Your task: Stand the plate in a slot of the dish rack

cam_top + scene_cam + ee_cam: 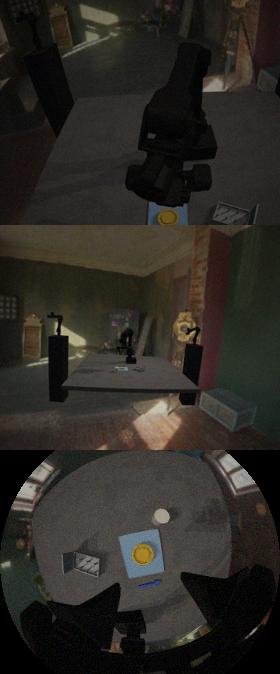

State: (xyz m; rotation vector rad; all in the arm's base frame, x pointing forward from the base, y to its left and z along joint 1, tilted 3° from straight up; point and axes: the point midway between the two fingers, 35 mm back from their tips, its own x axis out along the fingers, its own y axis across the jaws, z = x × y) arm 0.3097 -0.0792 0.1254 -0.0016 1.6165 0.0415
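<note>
My gripper tip is 160 mm above the yellow plate and 10 mm short of it. Round my gripper tip: light blue mat: 170 mm below; then blue spoon: 170 mm below, 110 mm behind, 20 mm to the right; then dish rack: 220 mm to the left, 150 mm below.
</note>
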